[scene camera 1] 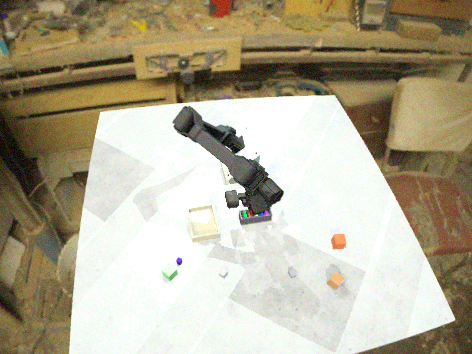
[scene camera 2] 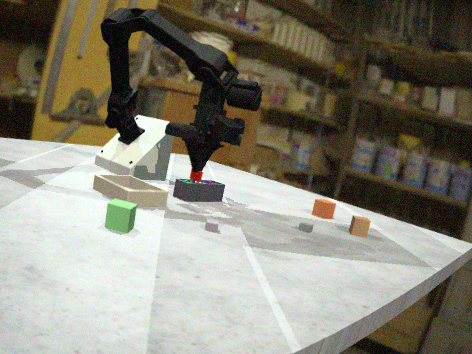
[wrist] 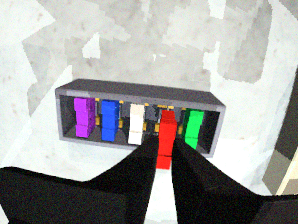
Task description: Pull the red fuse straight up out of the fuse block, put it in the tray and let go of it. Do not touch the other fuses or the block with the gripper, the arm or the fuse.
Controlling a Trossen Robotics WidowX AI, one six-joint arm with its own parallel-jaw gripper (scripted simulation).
Labels:
gripper: holds a red fuse (wrist: 168, 124)

